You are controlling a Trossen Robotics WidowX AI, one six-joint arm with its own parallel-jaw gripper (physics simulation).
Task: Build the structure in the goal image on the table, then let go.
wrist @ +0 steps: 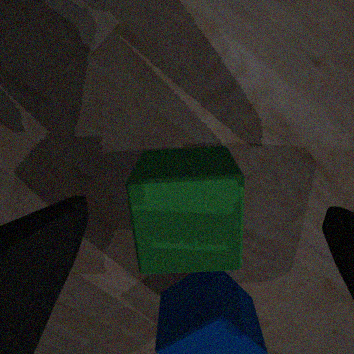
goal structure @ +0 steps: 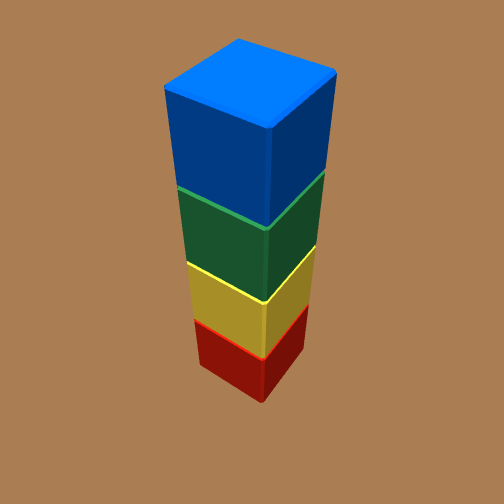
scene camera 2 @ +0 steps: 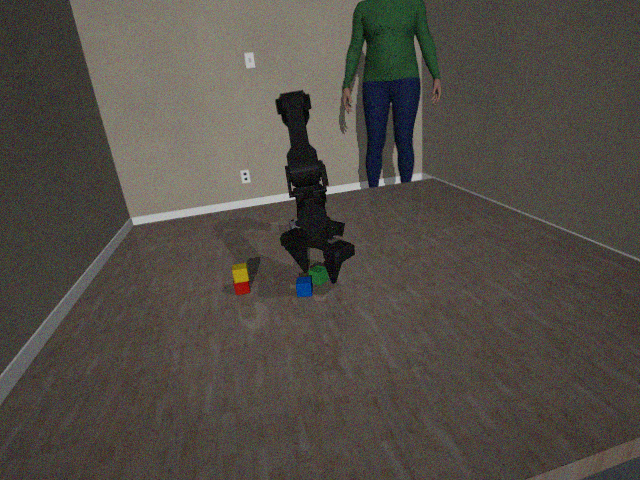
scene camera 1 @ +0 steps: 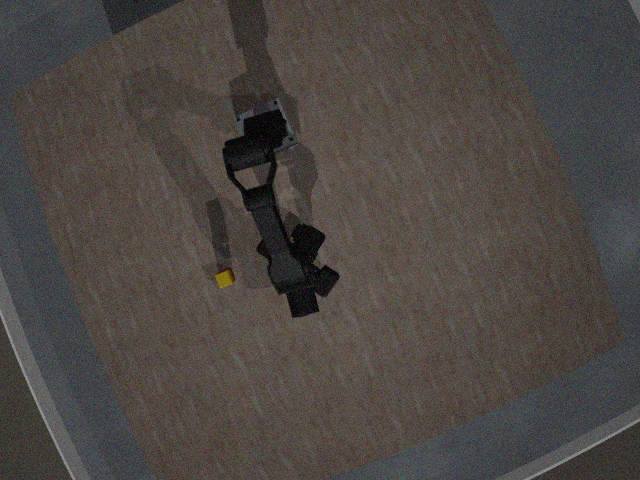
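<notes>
A green cube (scene camera 2: 318, 277) (wrist: 187, 225) sits low between the two spread fingers of my gripper (scene camera 2: 320, 275) (wrist: 208, 213). The gripper is open, with a gap on both sides of the cube in the wrist view. A blue cube (scene camera 2: 304, 287) (wrist: 210, 315) stands close to the green cube, turned at an angle to it and partly cut off by the wrist view's bottom edge. A yellow cube (scene camera 1: 224, 278) (scene camera 2: 240, 274) rests on top of a red cube (scene camera 2: 241, 288), left of the gripper. In scene camera 1 the arm hides the green and blue cubes.
The arm's base plate (scene camera 1: 285, 119) is on the wood-grained table (scene camera 1: 413, 248) (scene camera 2: 372, 382). The stacked yellow and red cubes are an upright obstacle to the left of the arm in scene camera 2. A person in a green top (scene camera 2: 391, 43) stands by the back wall.
</notes>
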